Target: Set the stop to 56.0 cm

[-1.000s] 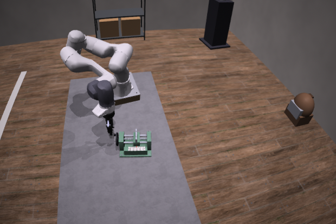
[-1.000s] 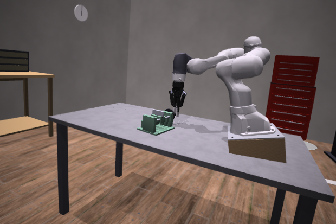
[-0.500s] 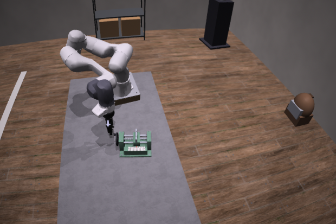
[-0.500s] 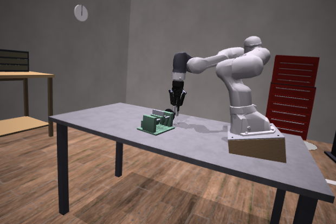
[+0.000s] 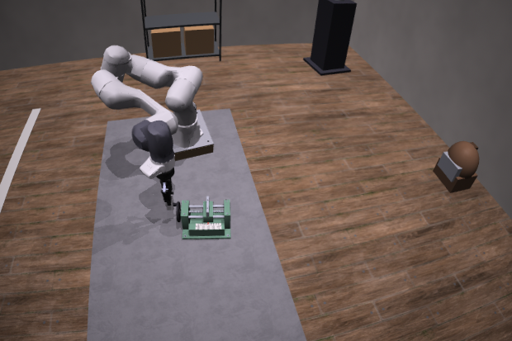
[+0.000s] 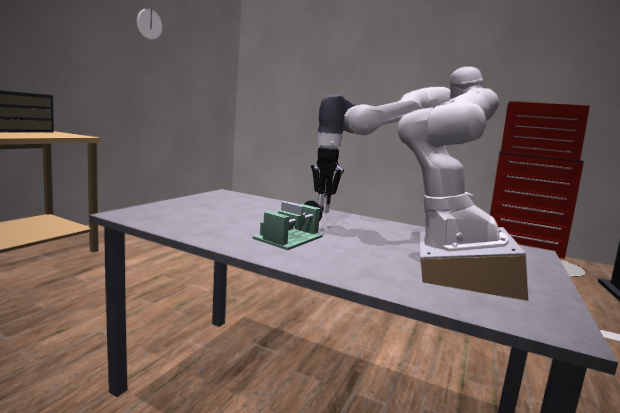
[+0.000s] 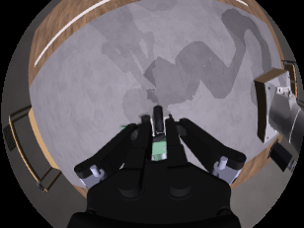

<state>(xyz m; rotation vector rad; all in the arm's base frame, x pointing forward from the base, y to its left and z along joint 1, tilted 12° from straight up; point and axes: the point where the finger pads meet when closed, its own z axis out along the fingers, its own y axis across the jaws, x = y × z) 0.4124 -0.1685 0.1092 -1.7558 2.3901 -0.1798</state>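
The black handwheel lies 2 cm to the left of my hand, 2 cm below it and 1 cm ahead of it. Round my hand: stop carriage: 14 cm to the left, 8 cm ahead, 2 cm below.
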